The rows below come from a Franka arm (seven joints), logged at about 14 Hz.
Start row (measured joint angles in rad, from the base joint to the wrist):
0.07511 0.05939 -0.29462 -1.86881 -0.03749 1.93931 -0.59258
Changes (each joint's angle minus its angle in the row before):
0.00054 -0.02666 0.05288 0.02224 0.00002 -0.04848 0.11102
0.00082 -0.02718 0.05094 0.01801 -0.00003 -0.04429 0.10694
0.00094 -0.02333 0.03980 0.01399 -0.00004 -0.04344 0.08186
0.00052 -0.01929 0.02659 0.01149 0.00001 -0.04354 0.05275
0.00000 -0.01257 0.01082 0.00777 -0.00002 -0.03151 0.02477
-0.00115 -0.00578 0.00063 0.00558 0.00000 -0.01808 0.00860
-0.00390 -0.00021 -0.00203 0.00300 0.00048 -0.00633 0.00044
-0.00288 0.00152 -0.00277 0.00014 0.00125 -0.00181 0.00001
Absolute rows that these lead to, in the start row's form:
0.07565 0.03273 -0.24174 -1.84657 -0.03747 1.89083 -0.48156
0.07647 0.00555 -0.19080 -1.82856 -0.03750 1.84654 -0.37462
0.07741 -0.01778 -0.15100 -1.81457 -0.03754 1.80310 -0.29276
0.07793 -0.03707 -0.12441 -1.80308 -0.03753 1.75956 -0.24001
0.07793 -0.04964 -0.11359 -1.79531 -0.03755 1.72805 -0.21524
0.07678 -0.05542 -0.11296 -1.78973 -0.03755 1.70997 -0.20664
0.07288 -0.05563 -0.11499 -1.78673 -0.03707 1.70364 -0.20620
0.07000 -0.05411 -0.11776 -1.78659 -0.03582 1.70183 -0.20619

